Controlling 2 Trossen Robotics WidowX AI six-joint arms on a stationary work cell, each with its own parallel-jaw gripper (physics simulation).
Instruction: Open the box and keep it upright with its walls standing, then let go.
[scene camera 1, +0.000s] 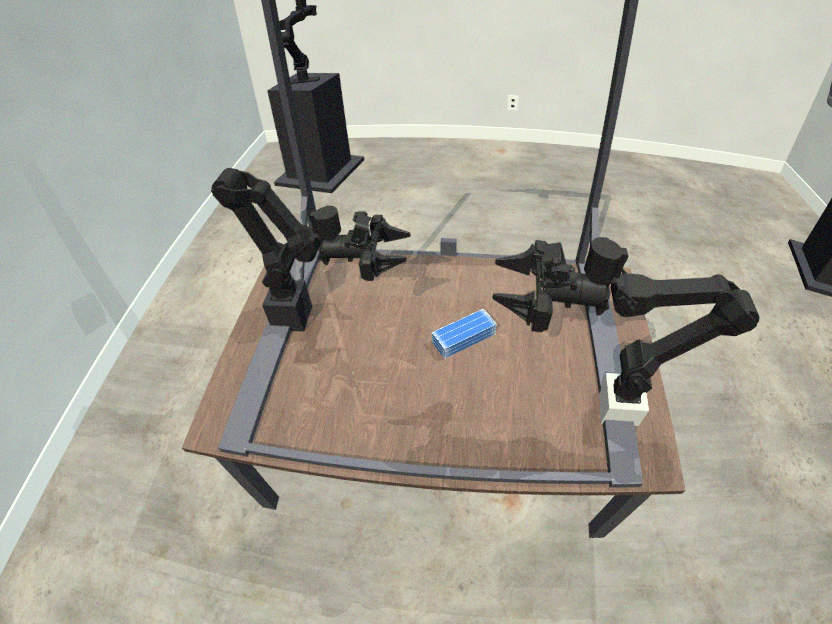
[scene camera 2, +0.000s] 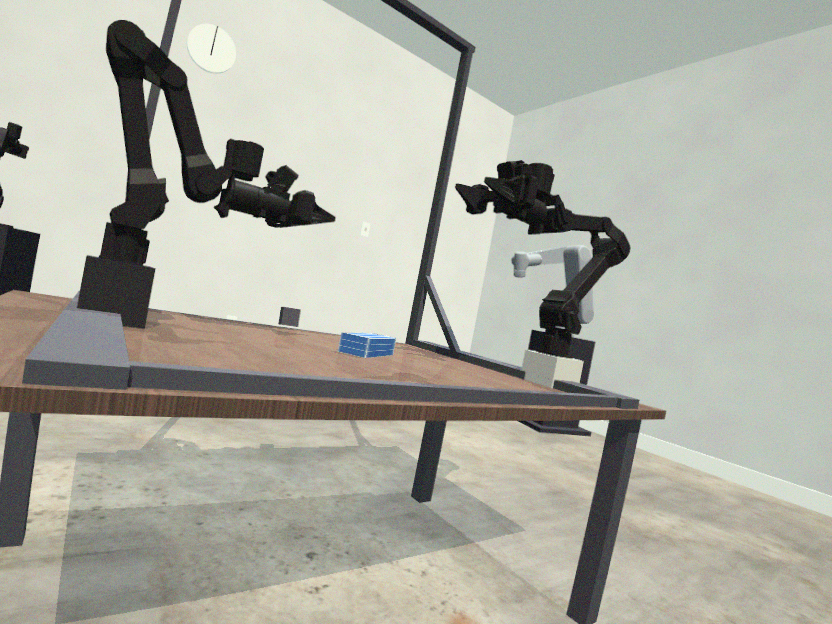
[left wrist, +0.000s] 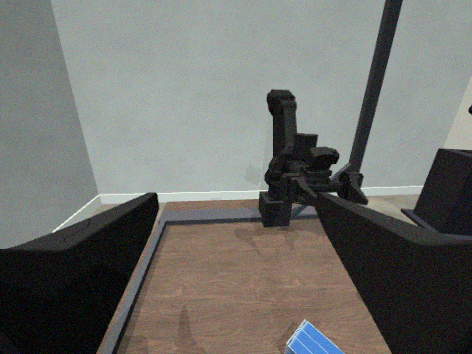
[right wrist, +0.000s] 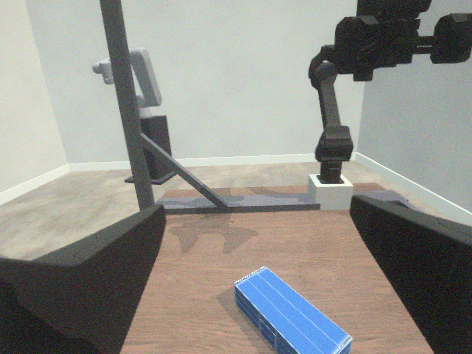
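Seen in the pictures: left gripper, fingertip midpoint: (scene camera 1: 494, 278) (scene camera 2: 469, 182) (left wrist: 238, 199) (right wrist: 446, 23); right gripper, fingertip midpoint: (scene camera 1: 408, 246) (scene camera 2: 325, 220) (right wrist: 257, 208); left arm's base, origin of the base link: (scene camera 1: 627, 391) (scene camera 2: 554, 355) (right wrist: 329, 179); right arm's base, origin of the base link: (scene camera 1: 283, 292) (scene camera 2: 120, 261) (left wrist: 275, 196).
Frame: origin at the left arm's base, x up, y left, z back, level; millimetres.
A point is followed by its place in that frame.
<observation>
The box (scene camera 1: 464, 332) {x -30, y -161, z -411 mm} (scene camera 2: 366, 344) {x -44, y -102, z -457 mm} (left wrist: 312, 342) {x -31, y -149, z -455 mm} (right wrist: 290, 312) {x -31, y -170, z -420 mm} is a low, long blue block with pale lines and layered sides. It lies flat and closed on the table, turned at a slant. No walls stand up from it. In the left wrist view part of it shows at the bottom edge. My left gripper (scene camera 1: 495, 278) {x 316, y 0, z -352 mm} (scene camera 2: 472, 182) {x 316, y 0, z -352 mm} (left wrist: 238, 199) {x 316, y 0, z -352 mm} is open and empty, high above the table and to the right of the box in scene camera 1. My right gripper (scene camera 1: 406, 247) {x 198, y -213, z -555 mm} (scene camera 2: 333, 218) {x 198, y -213, z -555 mm} (right wrist: 257, 208) {x 198, y -213, z -555 mm} is open and empty, raised to the upper left of the box there.
The wooden table (scene camera 1: 376, 416) {x -72, y 94, z -591 mm} (scene camera 2: 221, 345) {x -72, y -54, z -745 mm} has a grey frame (scene camera 1: 430, 468) {x -52, y 217, z -441 mm} (scene camera 2: 336, 388) {x -61, y 244, z -665 mm} along its edges. Upright posts (scene camera 1: 612, 107) {x 474, y -512, z -76 mm} (scene camera 2: 448, 154) {x 574, y -513, z -78 mm} rise at the back corners. The left arm's white base (scene camera 1: 623, 404) {x 0, y 37, z -13 mm} and the right arm's dark base (scene camera 1: 286, 310) {x 14, y -135, z -888 mm} stand at the sides.
</observation>
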